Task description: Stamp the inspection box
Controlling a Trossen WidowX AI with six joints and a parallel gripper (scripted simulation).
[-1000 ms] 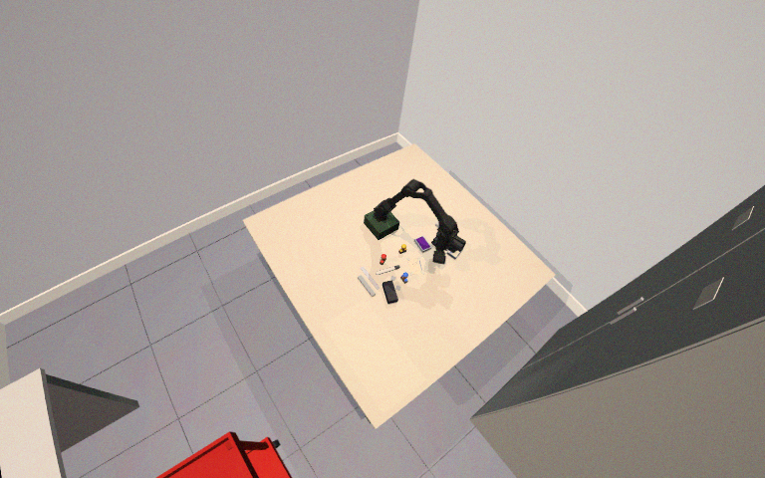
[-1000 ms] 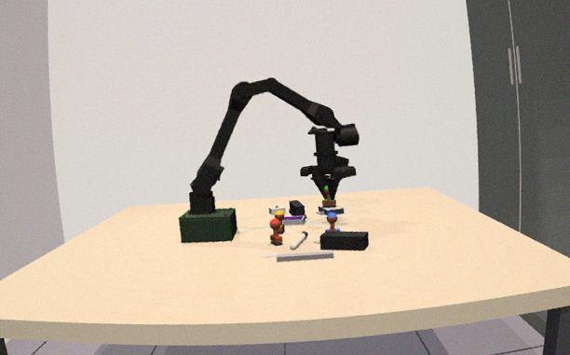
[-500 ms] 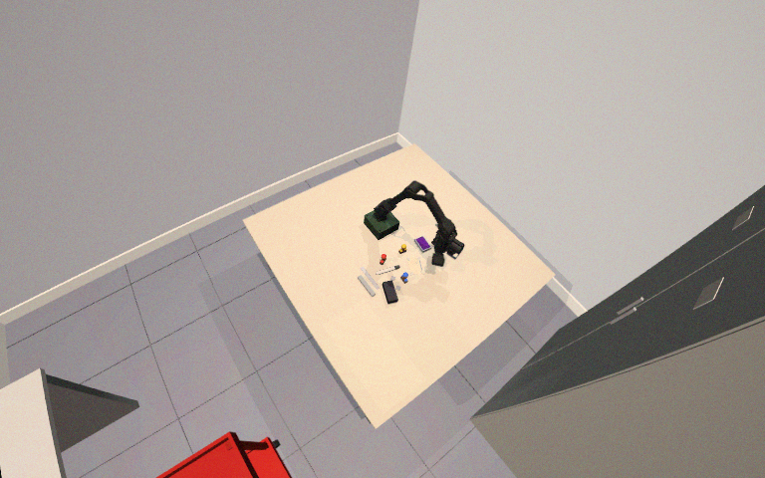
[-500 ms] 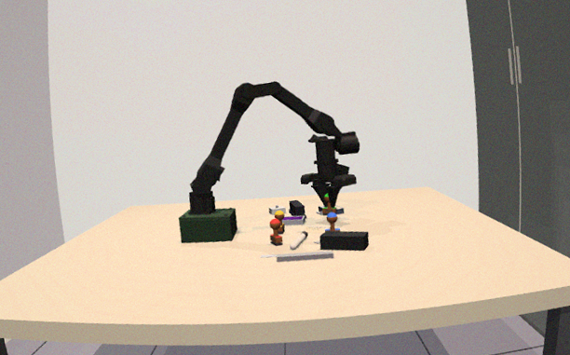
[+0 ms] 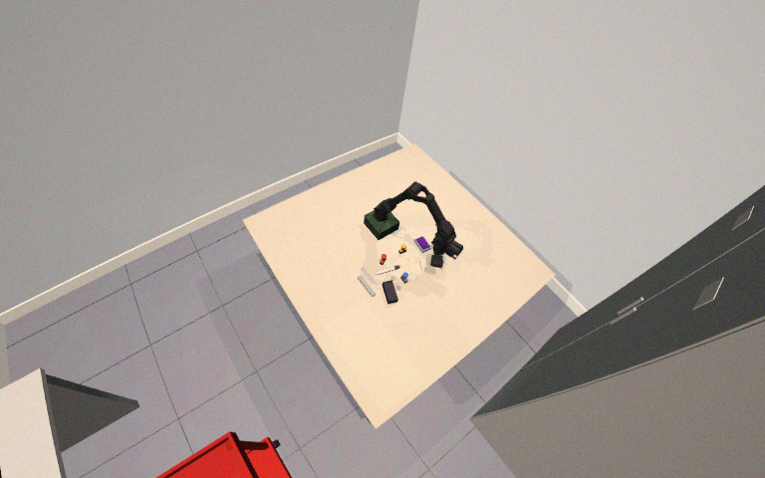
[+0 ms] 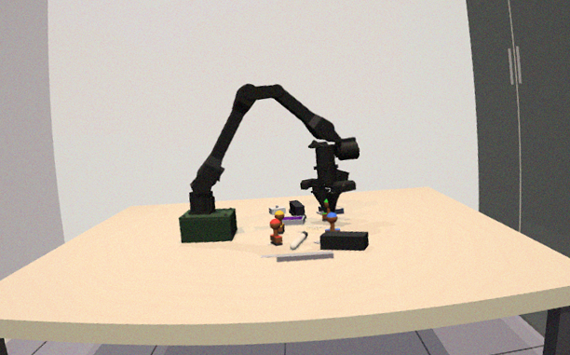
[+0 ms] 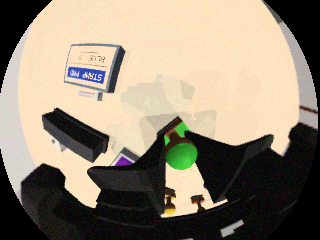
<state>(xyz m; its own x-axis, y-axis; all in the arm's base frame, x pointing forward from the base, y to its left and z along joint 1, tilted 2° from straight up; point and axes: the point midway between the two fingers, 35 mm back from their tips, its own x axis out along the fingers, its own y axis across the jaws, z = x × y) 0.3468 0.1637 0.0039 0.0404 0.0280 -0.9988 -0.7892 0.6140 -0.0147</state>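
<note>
The green-knobbed stamp is right at my gripper tip. Also, from my gripper tip: pale card (20 mm behind, 110 mm to the right, 30 mm below); then purple ink pad (120 mm behind, 20 mm below); then yellow-knobbed stamp (130 mm behind, 130 mm to the right, 10 mm below).
</note>
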